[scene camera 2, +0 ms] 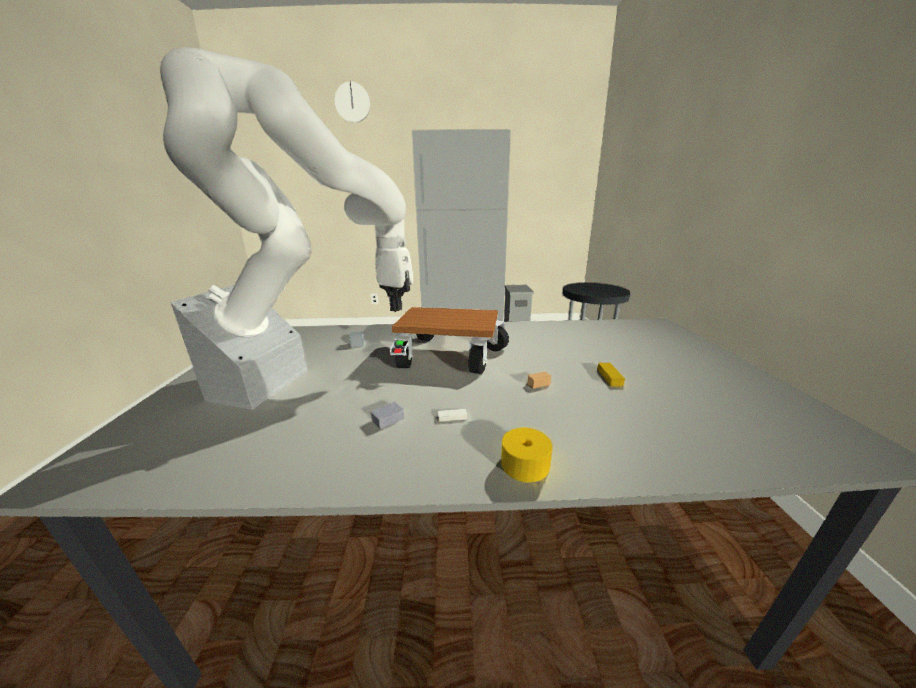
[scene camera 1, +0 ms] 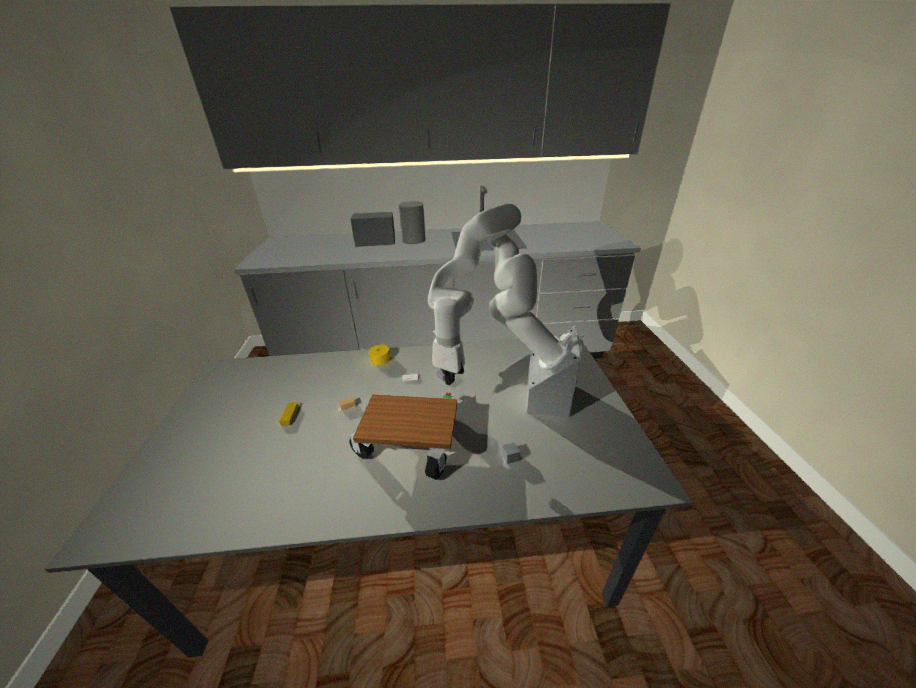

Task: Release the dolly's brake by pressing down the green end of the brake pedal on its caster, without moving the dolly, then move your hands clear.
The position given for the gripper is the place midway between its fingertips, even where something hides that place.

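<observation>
The gripper (scene camera 2: pixel 396 310) shares the scene with a yellow cylinder (scene camera 2: pixel 526 453) and a dolly (scene camera 1: pixel 391 420). The dolly can be seen in scene camera 2 (scene camera 2: pixel 483 325) as well.
</observation>
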